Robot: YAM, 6 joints.
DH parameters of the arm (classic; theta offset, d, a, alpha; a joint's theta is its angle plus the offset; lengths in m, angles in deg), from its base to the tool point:
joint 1: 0 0.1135 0.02 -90
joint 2: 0 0 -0.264 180
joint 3: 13.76 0 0.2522 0
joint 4: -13.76 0 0.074 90
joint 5: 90 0 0 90
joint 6: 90 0.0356 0 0
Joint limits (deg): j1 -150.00..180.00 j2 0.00..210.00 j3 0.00..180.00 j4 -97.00..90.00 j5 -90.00..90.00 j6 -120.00..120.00
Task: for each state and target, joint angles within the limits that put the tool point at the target. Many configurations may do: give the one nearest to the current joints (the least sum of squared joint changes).
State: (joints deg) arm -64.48 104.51 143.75 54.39 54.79 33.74
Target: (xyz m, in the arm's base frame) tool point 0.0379 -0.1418 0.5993
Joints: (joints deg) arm -61.99 73.50 95.11 73.44 68.57 33.74
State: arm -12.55 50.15 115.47 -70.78 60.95 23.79
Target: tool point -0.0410 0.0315 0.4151
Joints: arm -58.14 26.95 84.82 -91.15 30.74 23.79
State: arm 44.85 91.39 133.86 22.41 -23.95 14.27
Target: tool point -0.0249 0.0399 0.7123
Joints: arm 86.75 78.17 139.42 24.41 -49.62 14.27
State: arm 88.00 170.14 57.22 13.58 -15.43 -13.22
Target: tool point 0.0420 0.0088 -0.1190
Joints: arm 34.44 173.68 29.66 4.91 27.60 -13.22
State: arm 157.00 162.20 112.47 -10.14 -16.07 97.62
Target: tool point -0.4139 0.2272 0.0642
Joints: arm 149.99 137.40 93.22 -23.96 -16.78 97.62
